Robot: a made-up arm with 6 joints. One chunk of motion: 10 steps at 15 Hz.
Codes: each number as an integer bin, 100 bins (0 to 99) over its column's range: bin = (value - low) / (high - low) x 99, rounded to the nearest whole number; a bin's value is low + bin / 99 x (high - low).
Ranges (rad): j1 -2.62..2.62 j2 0..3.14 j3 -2.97..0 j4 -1.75..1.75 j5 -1.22..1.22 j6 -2.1..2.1
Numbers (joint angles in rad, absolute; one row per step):
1: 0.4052 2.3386 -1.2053 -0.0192 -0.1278 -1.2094
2: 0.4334 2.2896 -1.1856 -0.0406 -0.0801 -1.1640
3: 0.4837 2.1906 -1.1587 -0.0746 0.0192 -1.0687
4: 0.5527 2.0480 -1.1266 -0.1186 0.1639 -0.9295
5: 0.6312 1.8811 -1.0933 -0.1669 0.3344 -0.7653
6: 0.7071 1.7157 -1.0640 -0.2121 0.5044 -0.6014
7: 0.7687 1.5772 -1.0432 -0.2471 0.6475 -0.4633
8: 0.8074 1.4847 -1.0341 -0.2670 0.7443 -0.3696
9: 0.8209 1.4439 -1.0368 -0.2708 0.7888 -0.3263
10: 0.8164 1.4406 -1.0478 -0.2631 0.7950 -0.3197
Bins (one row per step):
1: 57 74 59 49 44 21
2: 58 72 59 48 46 22
3: 59 69 60 47 50 24
4: 60 65 61 46 56 28
5: 61 59 63 45 63 31
6: 63 54 64 44 70 35
7: 64 50 64 43 76 39
8: 65 47 65 42 80 41
9: 65 46 64 42 82 42
10: 65 45 64 42 82 42

